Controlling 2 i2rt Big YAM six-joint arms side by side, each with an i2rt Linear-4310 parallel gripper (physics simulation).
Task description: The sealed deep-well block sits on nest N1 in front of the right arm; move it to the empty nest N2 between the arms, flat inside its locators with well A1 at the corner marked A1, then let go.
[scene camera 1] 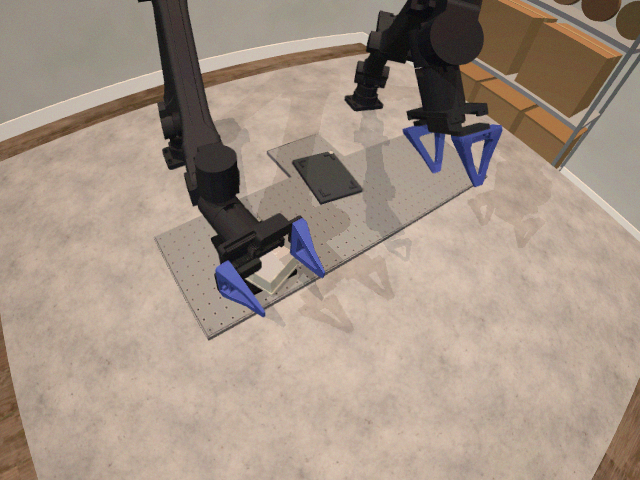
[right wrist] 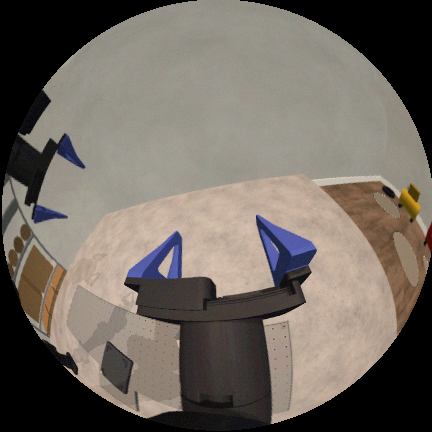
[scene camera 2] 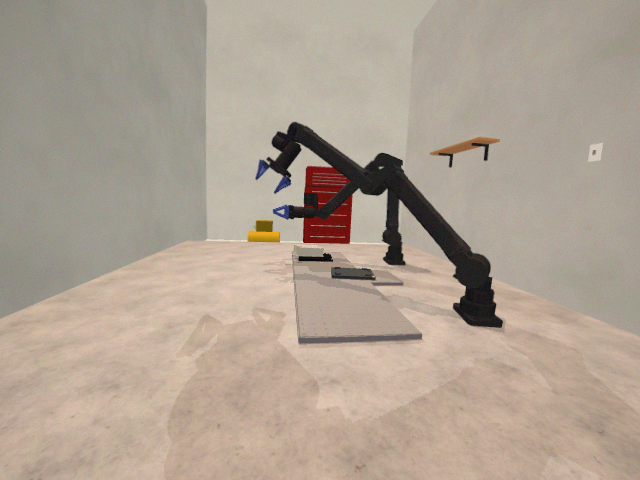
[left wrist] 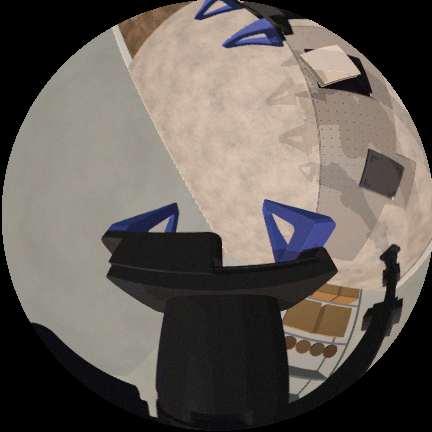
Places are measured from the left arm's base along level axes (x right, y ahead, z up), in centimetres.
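Pixels of known places: left gripper, fingertip midpoint: (scene camera 1: 455,178) (right wrist: 74,191) (scene camera 2: 265,186) (left wrist: 219,205); right gripper, fingertip midpoint: (scene camera 1: 295,294) (right wrist: 215,226) (scene camera 2: 272,211); left arm's base, origin of the base link: (scene camera 1: 363,103) (scene camera 2: 475,316) (left wrist: 389,251); right arm's base, origin of the base link: (scene camera 2: 393,262).
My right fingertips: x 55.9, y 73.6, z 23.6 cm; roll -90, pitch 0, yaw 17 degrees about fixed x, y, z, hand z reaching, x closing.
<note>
For each thing: its middle in the pictures, then the offset to it from my right fingertips. Level surfaces: height alone.
- pale sealed block, body centre: (scene camera 1: 258,259) (scene camera 2: 308,250) dy -18.5, dx -0.8, dz -18.4 cm
- black nest N1, body centre: (scene camera 1: 252,254) (scene camera 2: 315,256) dy -21.9, dx -0.5, dz -21.2 cm
- Dark grey nest N2, body centre: (scene camera 1: 326,175) (scene camera 2: 352,272) (left wrist: 383,175) dy -39.8, dx -25.6, dz -21.4 cm
- perforated grey plate, its level: dz -22.3 cm
The pale sealed block (scene camera 1: 272,269) (scene camera 2: 309,251) (left wrist: 331,65) sits on black nest N1 (scene camera 2: 316,258) (left wrist: 365,80), overhanging one edge and looking slightly tilted. My right gripper (scene camera 1: 293,294) (scene camera 2: 273,210) (right wrist: 215,226) is open and empty, high above the plate; in scene camera 1 it partly covers the block. Dark grey nest N2 (scene camera 1: 326,177) (scene camera 2: 353,272) (left wrist: 382,173) (right wrist: 116,367) is empty, with corner locators and a pale mark at one corner. My left gripper (scene camera 1: 456,177) (scene camera 2: 266,185) (left wrist: 219,205) is open and empty, high up. The A1 marks cannot be read.
The nests stand on a perforated grey plate (scene camera 1: 186,268) (scene camera 2: 351,320) (right wrist: 280,350) with a side extension behind N2. Shelving with brown boxes (scene camera 1: 567,67) stands behind the left arm. A red cabinet (scene camera 2: 327,227), a yellow object (scene camera 2: 264,236) and a wall shelf (scene camera 2: 465,146) are farther off.
</note>
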